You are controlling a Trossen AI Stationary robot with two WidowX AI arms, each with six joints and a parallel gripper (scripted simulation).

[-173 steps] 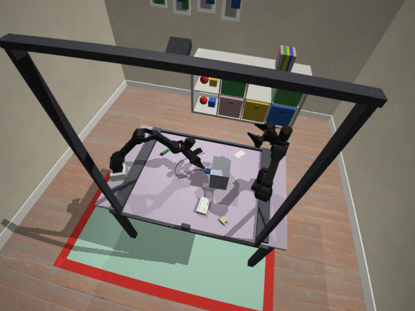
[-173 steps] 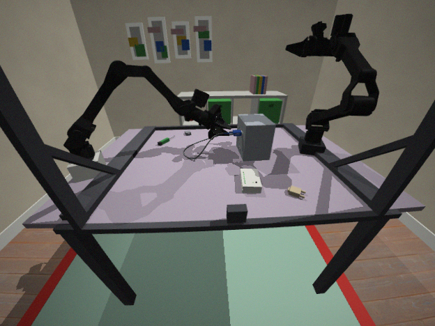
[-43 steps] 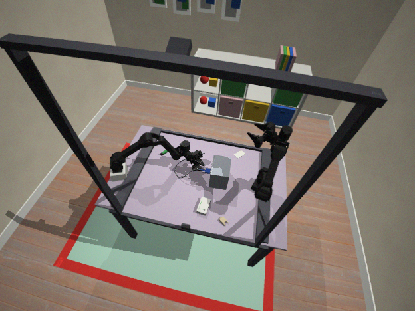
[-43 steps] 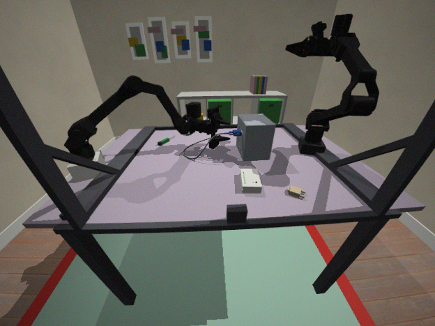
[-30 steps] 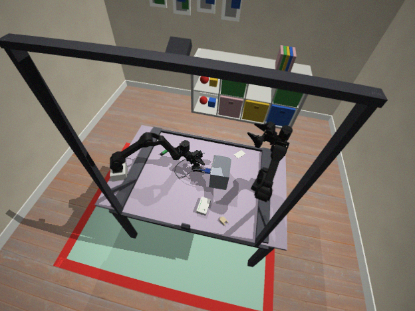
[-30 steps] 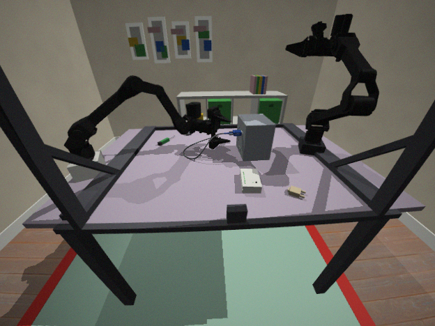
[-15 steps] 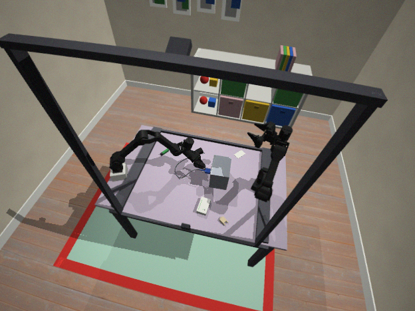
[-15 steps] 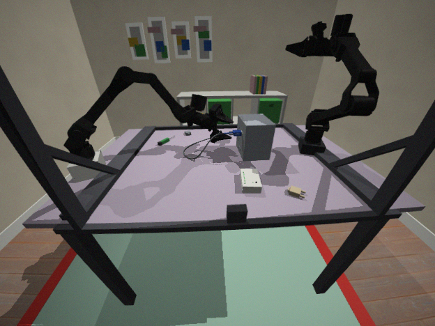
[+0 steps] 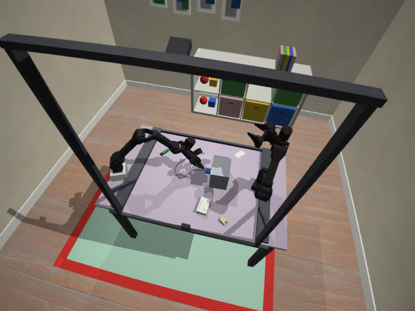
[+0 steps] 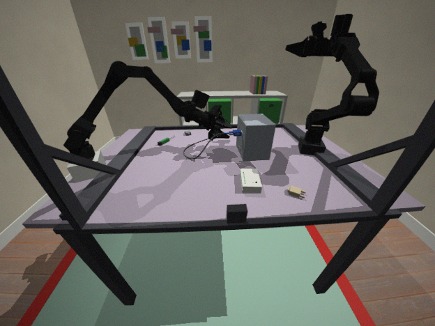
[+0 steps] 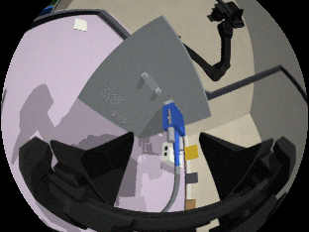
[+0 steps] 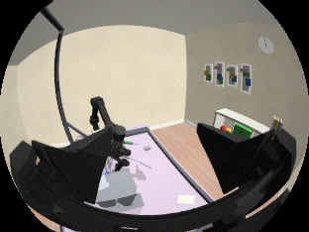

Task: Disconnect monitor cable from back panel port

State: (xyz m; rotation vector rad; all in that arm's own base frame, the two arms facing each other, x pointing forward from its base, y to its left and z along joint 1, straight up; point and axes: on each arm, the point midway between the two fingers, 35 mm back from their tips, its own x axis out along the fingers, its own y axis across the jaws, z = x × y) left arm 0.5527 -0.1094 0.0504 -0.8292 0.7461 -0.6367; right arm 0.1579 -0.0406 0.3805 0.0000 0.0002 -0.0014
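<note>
Now: left hand 4 cm to the left of the blue plug, 3 cm past it and 1 cm above it. Also, from my left hand: back panel (8 cm to the right, 3 cm below, 1 cm behind); then grey box (14 cm to the right, 4 cm below, 2 cm behind); then white device (23 cm behind, 10 cm below, 4 cm to the right).
</note>
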